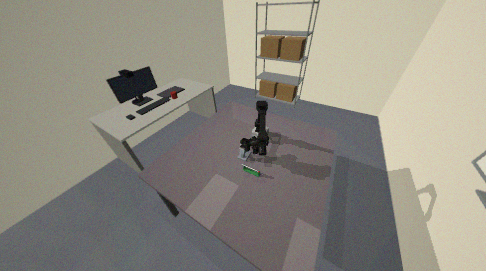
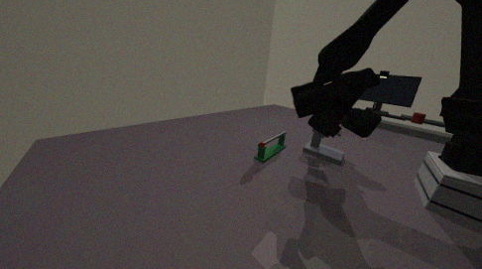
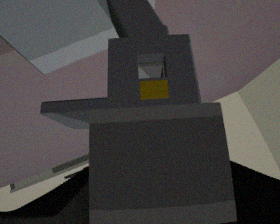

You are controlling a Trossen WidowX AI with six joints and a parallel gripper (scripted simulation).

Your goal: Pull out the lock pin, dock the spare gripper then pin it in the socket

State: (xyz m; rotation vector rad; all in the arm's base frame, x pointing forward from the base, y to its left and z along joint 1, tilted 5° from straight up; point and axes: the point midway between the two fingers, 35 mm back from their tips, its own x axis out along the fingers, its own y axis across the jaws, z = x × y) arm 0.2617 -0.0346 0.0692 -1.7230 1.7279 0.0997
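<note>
Now: gripper tip 2 cm to the right of the spare gripper. Round my gripper tip: mount: 2 cm to the left, 7 cm below; then green cradle: 13 cm ahead, 13 cm to the left, 10 cm below.
</note>
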